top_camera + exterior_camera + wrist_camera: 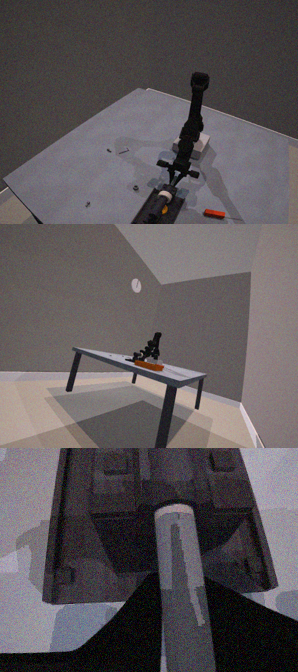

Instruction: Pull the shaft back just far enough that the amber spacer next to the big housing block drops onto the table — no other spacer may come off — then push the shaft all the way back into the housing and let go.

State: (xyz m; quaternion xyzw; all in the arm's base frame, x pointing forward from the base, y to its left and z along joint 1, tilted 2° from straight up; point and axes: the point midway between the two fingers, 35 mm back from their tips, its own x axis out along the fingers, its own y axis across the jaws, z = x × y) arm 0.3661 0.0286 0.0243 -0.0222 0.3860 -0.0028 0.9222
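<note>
Right now my gripper tip is 4 cm short of the pale grey shaft and 3 cm below it. Also, from my gripper tip: thin hex key 32 cm to the right, 17 cm behind, 5 cm below; red-handled screwdriver 27 cm to the left, 5 cm below, 3 cm ahead.
</note>
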